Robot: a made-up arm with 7 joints.
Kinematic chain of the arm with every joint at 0, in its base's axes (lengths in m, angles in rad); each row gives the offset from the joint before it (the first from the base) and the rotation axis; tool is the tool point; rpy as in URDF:
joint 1: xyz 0 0 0.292 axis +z
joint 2: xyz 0 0 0 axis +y
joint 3: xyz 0 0 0.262 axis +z
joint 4: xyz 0.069 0 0 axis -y
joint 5: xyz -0.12 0 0.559 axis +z
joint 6: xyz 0 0 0 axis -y
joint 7: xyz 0.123 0 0 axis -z
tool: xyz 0 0 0 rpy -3.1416 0 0
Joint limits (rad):
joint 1: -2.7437..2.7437
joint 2: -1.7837..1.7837
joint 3: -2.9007..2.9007
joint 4: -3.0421..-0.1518
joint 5: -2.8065..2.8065
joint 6: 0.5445..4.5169
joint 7: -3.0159..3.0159
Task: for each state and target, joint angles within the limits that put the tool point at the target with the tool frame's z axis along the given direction. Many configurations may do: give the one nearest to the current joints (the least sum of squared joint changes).
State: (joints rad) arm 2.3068 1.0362 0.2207 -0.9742 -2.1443 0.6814 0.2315
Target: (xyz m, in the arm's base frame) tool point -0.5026 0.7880 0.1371 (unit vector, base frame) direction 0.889 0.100 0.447
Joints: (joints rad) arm 2.1288 1.4544 0.2828 -0.5244 -2.1692 0.8833 0.2315
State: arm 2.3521 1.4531 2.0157 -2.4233 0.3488 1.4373 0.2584
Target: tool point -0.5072 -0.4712 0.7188 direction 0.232 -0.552 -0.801
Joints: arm 2.2955 0.8119 1.9933 -1.7653 -0.2668 1.8558 0.2584
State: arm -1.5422 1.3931 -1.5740 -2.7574 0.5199 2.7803 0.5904
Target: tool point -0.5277 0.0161 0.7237 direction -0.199 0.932 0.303
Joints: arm -1.8047 1.7333 -2.2314 -2.2804 0.2986 2.7020 0.5904
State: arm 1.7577 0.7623 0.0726 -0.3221 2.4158 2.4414 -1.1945
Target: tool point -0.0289 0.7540 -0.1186 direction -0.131 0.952 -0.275
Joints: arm 1.5191 1.5777 0.2591 -0.6214 2.8065 2.8158 -1.1945
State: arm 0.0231 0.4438 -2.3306 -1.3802 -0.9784 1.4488 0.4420
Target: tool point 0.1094 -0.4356 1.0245 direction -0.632 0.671 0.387
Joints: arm 0.1300 1.0007 -2.4968 -1.4874 -1.3198 1.5943 0.4420
